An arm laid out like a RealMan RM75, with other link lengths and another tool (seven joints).
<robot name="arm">
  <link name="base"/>
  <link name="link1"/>
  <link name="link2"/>
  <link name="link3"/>
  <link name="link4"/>
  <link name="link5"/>
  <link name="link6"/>
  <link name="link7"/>
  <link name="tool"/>
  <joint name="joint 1" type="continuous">
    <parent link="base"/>
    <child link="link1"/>
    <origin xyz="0 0 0.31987" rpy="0 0 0"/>
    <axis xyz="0 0 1"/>
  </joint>
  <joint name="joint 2" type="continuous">
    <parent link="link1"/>
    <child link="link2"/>
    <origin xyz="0 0 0" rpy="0 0 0"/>
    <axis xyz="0 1 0"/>
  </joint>
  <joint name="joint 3" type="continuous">
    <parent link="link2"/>
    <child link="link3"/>
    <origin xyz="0 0 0.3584" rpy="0 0 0"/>
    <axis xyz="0 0 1"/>
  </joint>
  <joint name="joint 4" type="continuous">
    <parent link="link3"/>
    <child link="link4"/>
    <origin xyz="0 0 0" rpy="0 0 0"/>
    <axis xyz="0 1 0"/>
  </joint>
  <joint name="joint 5" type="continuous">
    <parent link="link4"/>
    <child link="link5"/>
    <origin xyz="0 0 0.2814" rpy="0 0 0"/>
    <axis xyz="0 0 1"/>
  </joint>
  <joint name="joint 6" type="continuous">
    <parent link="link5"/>
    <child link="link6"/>
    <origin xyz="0 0 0" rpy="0 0 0"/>
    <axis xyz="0 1 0"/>
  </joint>
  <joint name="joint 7" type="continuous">
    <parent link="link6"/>
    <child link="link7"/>
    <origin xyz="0 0 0.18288" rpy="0 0 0"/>
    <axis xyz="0 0 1"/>
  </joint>
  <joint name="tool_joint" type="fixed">
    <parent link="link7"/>
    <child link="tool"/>
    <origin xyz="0.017 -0.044 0.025" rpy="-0.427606 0 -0.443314"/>
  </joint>
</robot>
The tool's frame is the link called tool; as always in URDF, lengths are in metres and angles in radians. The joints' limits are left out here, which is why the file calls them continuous.
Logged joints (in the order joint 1, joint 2, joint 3, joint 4, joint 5, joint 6, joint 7), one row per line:
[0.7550 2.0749 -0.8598 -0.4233 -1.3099 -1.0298 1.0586]
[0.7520 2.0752 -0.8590 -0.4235 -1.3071 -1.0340 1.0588]
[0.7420 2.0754 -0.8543 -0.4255 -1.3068 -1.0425 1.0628]
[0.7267 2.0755 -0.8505 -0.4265 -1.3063 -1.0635 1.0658]
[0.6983 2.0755 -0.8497 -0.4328 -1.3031 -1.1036 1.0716]
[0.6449 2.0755 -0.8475 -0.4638 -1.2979 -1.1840 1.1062]
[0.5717 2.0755 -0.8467 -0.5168 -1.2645 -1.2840 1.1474]
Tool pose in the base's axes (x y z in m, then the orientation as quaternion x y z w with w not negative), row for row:
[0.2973 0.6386 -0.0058 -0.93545 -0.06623 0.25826 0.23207]
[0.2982 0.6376 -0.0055 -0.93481 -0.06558 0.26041 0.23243]
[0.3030 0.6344 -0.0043 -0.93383 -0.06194 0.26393 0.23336]
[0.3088 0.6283 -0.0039 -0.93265 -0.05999 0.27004 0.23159]
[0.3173 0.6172 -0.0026 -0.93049 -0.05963 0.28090 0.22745]
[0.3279 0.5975 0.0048 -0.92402 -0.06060 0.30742 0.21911]
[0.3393 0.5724 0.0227 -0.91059 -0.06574 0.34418 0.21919]
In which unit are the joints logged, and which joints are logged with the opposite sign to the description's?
The joints are logged in radians. Opposite sign: none.
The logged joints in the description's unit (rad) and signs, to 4 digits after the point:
[0.7550 2.0749 -0.8598 -0.4233 -1.3099 -1.0298 1.0586]
[0.7520 2.0752 -0.8590 -0.4235 -1.3071 -1.0340 1.0588]
[0.7420 2.0754 -0.8543 -0.4255 -1.3068 -1.0425 1.0628]
[0.7267 2.0755 -0.8505 -0.4265 -1.3063 -1.0635 1.0658]
[0.6983 2.0755 -0.8497 -0.4328 -1.3031 -1.1036 1.0716]
[0.6449 2.0755 -0.8475 -0.4638 -1.2979 -1.1840 1.1062]
[0.5717 2.0755 -0.8467 -0.5168 -1.2645 -1.2840 1.1474]

